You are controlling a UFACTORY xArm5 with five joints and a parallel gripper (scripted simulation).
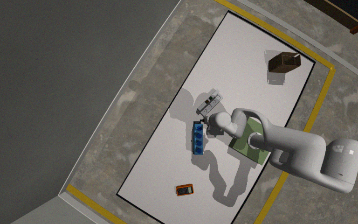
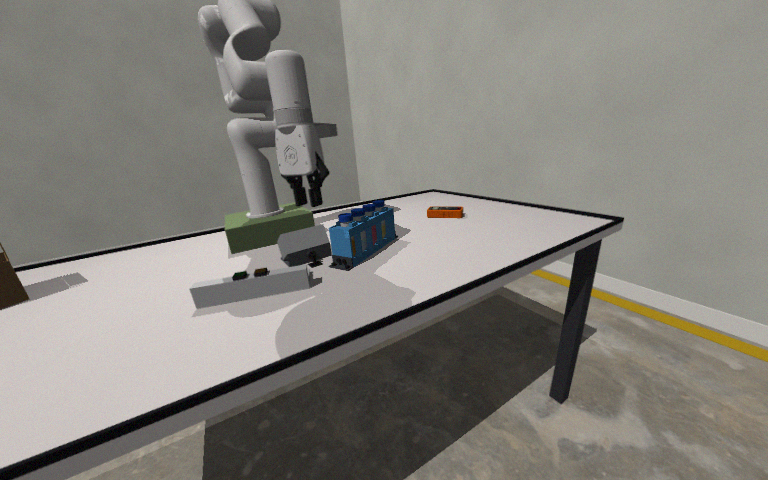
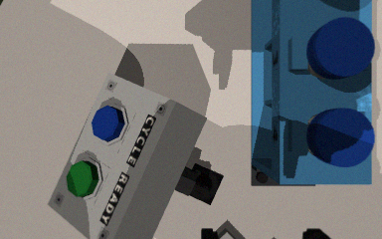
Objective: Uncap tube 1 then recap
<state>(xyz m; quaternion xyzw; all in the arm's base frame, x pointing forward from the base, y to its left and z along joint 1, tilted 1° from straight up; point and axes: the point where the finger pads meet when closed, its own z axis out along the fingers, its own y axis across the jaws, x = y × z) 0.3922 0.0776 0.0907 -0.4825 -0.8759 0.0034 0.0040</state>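
The blue cap lies 7 cm behind my hand, 21 cm to the left of it and 6 cm below it. Also, from my hand: green key (11 cm behind, 4 cm to the right, 11 cm below); then grey key housing (9 cm behind, 2 cm to the right, 12 cm below); then blue key (11 cm behind, 11 cm below).
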